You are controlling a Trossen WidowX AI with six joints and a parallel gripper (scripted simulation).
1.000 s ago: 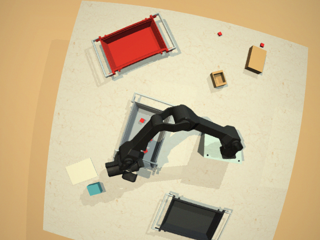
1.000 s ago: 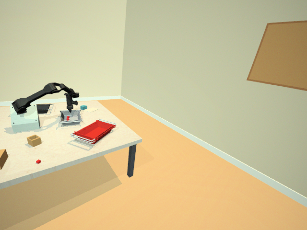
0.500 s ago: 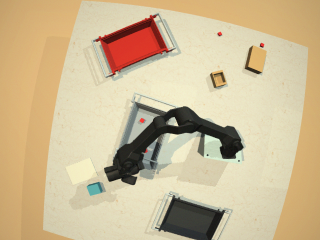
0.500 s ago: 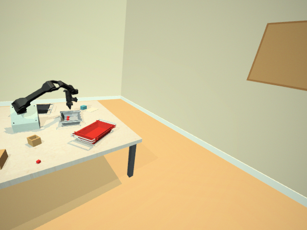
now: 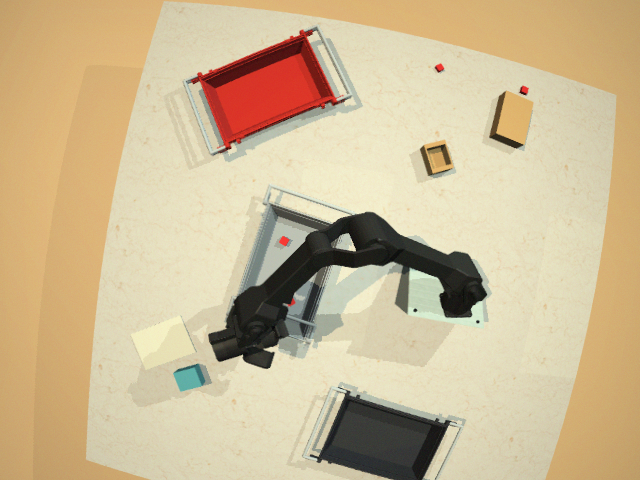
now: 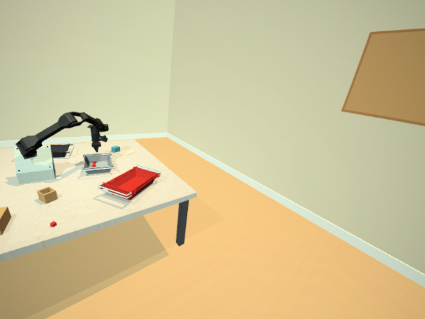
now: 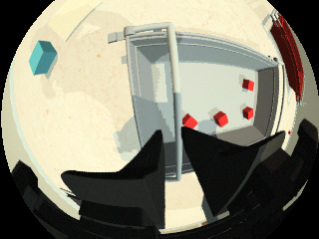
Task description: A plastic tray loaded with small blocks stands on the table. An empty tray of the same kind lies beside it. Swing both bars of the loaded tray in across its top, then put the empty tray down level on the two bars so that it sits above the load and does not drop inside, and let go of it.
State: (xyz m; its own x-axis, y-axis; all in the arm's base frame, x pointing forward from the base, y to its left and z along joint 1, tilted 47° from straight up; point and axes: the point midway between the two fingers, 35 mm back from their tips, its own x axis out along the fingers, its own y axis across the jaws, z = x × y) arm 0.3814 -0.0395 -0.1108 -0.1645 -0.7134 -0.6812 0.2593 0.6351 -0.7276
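The black tray lies 310 mm to the left of my gripper tip, 280 mm behind it and 40 mm below it. The rest, counted from my gripper tip: cream flat pad (280 mm ahead, 100 mm to the left, 80 mm below); teal cube (210 mm ahead, 180 mm to the left, 60 mm below); wooden box (390 mm to the right, 370 mm behind, 70 mm below).
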